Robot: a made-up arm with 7 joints.
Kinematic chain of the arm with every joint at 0, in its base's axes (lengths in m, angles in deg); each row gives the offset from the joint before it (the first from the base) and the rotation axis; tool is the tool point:
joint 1: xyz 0 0.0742 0 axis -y
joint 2: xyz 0 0.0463 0 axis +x
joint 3: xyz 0 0 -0.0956 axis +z
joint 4: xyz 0 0 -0.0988 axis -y
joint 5: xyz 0 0 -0.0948 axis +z
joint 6: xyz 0 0 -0.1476 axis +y
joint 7: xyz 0 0 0 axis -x
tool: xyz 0 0 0
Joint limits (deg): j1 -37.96..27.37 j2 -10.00..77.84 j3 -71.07..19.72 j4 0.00..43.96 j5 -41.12..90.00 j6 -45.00..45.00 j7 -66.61..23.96
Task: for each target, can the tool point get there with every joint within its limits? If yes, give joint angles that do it. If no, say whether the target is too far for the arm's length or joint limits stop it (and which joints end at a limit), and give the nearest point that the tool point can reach.
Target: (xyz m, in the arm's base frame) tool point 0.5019 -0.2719 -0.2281
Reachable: no: too far | nearest point 0.2683 -0.0553 -0.2480 | short by 0.319 m
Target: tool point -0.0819 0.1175 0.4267
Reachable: no: joint limits stop it (at a limit: joint 1, joint 2, joint 3, joint 4) | nearest point 0.1509 0.4931 0.0531 | short by 0.579 m
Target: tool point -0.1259 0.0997 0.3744
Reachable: no: joint limits stop it (at a limit: joint 1, joint 2, joint 3, joint 4) | nearest point 0.1509 0.4931 0.0531 | short by 0.578 m
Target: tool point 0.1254 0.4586 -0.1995
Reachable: yes | joints -8.06 60.48 3.75 38.97 -17.18 29.88 -4.52
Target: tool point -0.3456 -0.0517 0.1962
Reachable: no: joint limits stop it (at a limit: joint 1, joint 2, joint 3, joint 4) | nearest point -0.1634 -0.1003 -0.2982 | short by 0.529 m
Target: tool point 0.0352 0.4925 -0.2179
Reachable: yes | joints -8.44 60.00 3.24 16.02 16.48 22.12 -57.94
